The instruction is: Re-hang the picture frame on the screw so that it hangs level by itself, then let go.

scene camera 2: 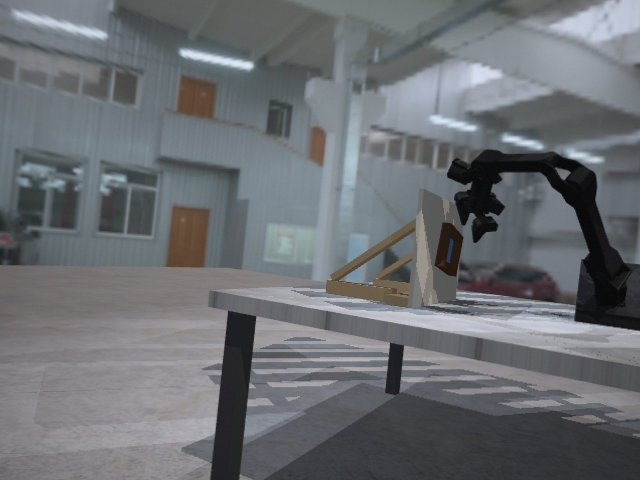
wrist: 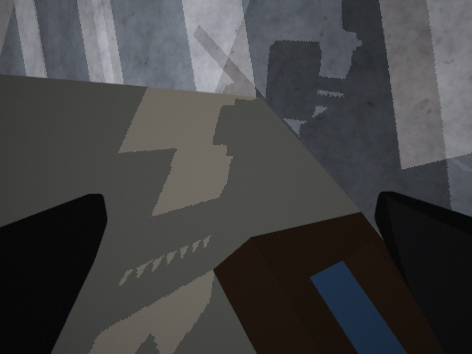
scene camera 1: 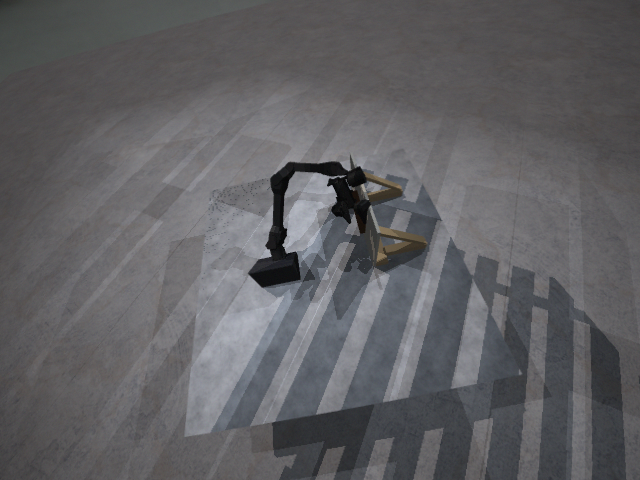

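Pixels of known places: gripper, between the fingertips: [scene camera 2: 469, 233] [wrist: 242, 206] [scene camera 1: 357, 223]; arm's base, origin of its link: [scene camera 2: 610, 297] [scene camera 1: 279, 258].
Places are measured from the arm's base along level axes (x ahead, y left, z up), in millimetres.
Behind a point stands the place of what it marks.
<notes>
The brown picture frame [scene camera 1: 361, 224] @[z 118, x 409, y -31 mm] [scene camera 2: 442, 249] @[z 83, x 437, y 145 mm] [wrist: 295, 270] @[z 119, x 406, y -11 mm] with a blue centre is against the front face of the upright pale board [scene camera 1: 372, 237] @[z 118, x 428, y -110 mm] [scene camera 2: 425, 263] @[z 40, x 466, y 227 mm] [wrist: 280, 165] @[z -4, x 432, y -76 mm]. In the wrist view it shows at the lower right, slanted, its lower part cut off. My gripper [scene camera 1: 354, 217] @[z 142, x 389, y -36 mm] [scene camera 2: 469, 230] @[z 142, x 389, y -36 mm] [wrist: 242, 206] @[z 142, x 389, y -36 mm] is open and empty, pointing down beside the front of the board, near the frame's upper part. In the wrist view the right finger overlaps the frame's right edge, and the left finger is over the board. The screw does not show; whether the frame is level is unclear.
Wooden braces [scene camera 1: 403, 237] @[z 70, x 567, y -130 mm] [scene camera 2: 374, 248] @[z 66, x 604, y 249 mm] support the board from behind. The board stands on a grey table [scene camera 1: 232, 361] @[z -76, x -303, y -380 mm] [scene camera 2: 361, 322] @[z -87, x 515, y 597 mm]. The arm's dark base [scene camera 1: 276, 271] @[z 65, x -11, y -100 mm] [scene camera 2: 589, 294] @[z 0, x 50, y -5 mm] stands on the table on the board's front side. The arm reaches over toward the board's top.
</notes>
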